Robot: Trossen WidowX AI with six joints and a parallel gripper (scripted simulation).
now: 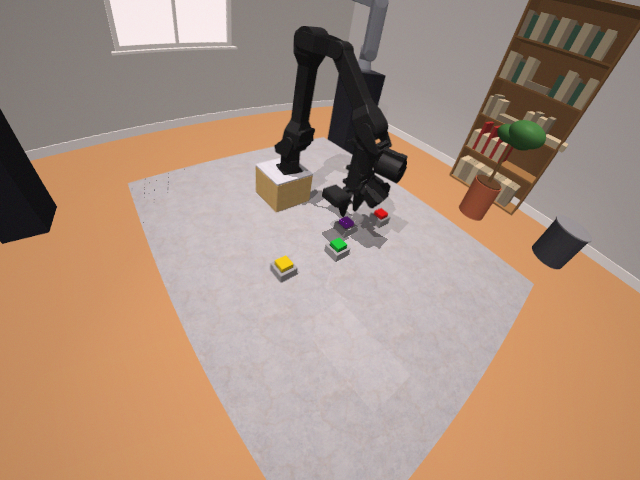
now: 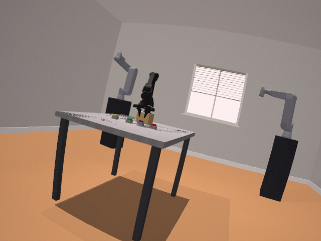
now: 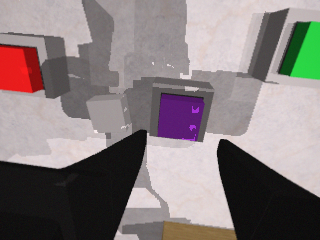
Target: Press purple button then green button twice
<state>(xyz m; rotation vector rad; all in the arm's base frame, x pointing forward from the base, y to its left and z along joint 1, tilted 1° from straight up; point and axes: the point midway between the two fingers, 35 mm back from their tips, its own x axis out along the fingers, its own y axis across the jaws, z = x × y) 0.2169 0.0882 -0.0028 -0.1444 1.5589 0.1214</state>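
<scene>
Now: gripper tip 3 cm above the purple button. The rest, counted from my gripper tip: red button 14 cm to the left, 3 cm below; small white block 6 cm to the left, 6 cm below, 2 cm behind; green button 7 cm to the right, 7 cm ahead, 3 cm below.
</scene>
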